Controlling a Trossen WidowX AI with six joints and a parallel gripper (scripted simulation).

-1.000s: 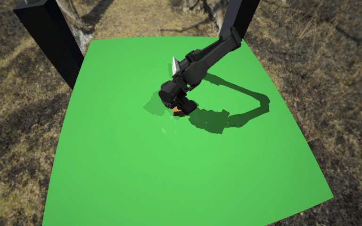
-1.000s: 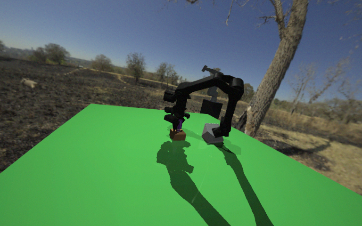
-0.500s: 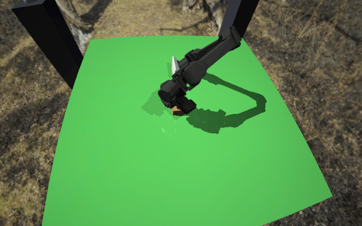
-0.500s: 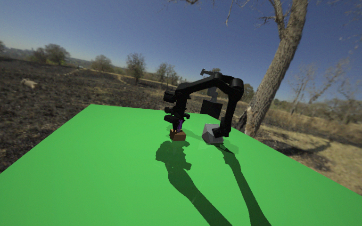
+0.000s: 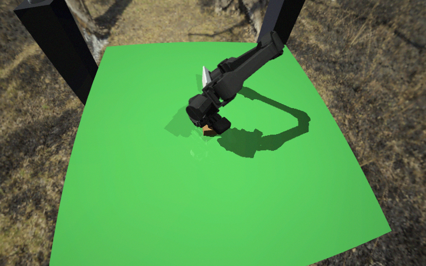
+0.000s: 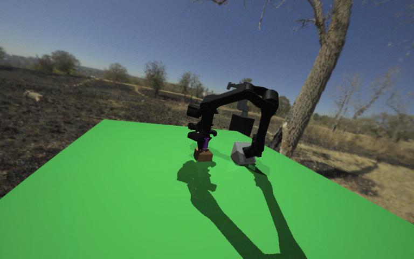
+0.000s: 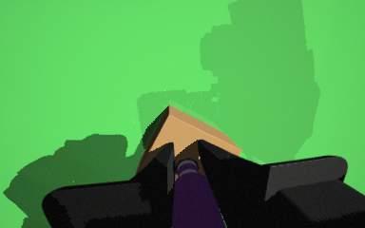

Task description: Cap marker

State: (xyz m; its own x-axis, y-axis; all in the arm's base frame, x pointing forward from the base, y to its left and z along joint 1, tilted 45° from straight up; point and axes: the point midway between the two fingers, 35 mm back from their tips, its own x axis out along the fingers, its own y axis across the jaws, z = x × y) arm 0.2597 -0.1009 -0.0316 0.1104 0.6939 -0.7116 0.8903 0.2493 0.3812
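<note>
The marker cap lies 10 mm behind my gripper tip, 20 mm to the left of it and 50 mm above it.
</note>
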